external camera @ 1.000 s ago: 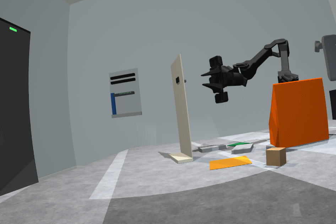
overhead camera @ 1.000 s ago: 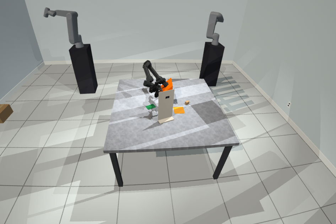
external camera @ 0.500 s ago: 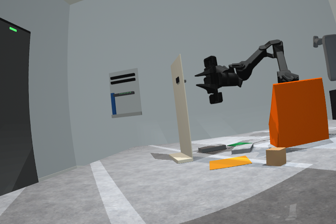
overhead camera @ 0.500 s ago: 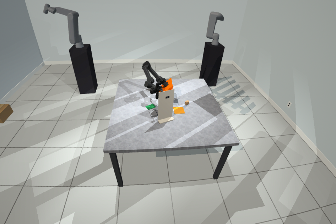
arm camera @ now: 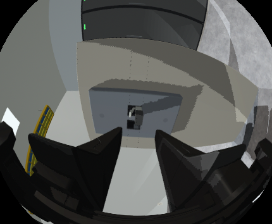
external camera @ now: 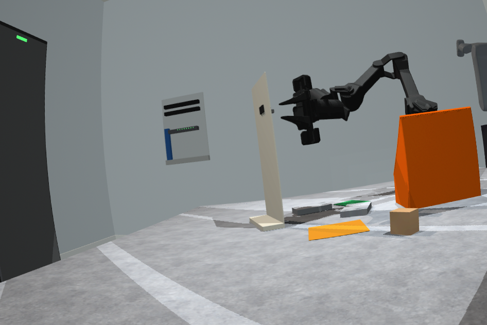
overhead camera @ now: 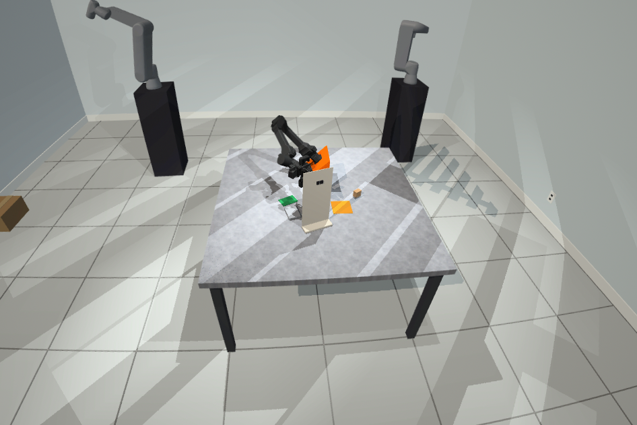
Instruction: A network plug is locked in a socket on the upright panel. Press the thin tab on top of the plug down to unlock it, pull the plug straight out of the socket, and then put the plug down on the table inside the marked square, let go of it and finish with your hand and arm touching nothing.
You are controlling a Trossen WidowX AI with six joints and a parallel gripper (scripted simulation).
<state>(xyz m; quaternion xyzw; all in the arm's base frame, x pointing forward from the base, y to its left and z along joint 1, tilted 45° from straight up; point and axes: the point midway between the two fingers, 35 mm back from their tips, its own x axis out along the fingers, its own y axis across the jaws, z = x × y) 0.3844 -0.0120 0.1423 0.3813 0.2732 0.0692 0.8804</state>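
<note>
My gripper tip is now 3 cm short of the grey network plug and 1 cm to the right of it. From my gripper tip the other things lie so: orange marked square: 28 cm below, 20 cm to the left, 9 cm behind; then beige panel: 11 cm below, 5 cm ahead, 2 cm to the left; then brown cube: 32 cm to the left, 26 cm below, 20 cm behind.
</note>
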